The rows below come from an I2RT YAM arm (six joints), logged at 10 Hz.
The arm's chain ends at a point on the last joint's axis. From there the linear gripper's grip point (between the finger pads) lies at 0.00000 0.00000 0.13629 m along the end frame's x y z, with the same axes.
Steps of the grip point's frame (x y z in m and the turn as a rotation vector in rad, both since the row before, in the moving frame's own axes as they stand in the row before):
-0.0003 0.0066 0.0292 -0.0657 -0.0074 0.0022
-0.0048 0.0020 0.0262 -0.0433 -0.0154 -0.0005
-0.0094 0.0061 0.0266 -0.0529 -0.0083 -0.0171
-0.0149 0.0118 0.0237 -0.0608 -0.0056 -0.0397
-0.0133 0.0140 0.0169 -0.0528 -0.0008 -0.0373
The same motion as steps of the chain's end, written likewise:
0.0007 -0.0023 0.0295 -0.0657 -0.0074 0.0022
-0.0027 -0.0039 0.0263 -0.0433 -0.0154 -0.0005
-0.0083 -0.0011 0.0268 -0.0529 -0.0083 -0.0171
-0.0143 0.0035 0.0240 -0.0608 -0.0056 -0.0397
-0.0133 0.0068 0.0171 -0.0528 -0.0008 -0.0373

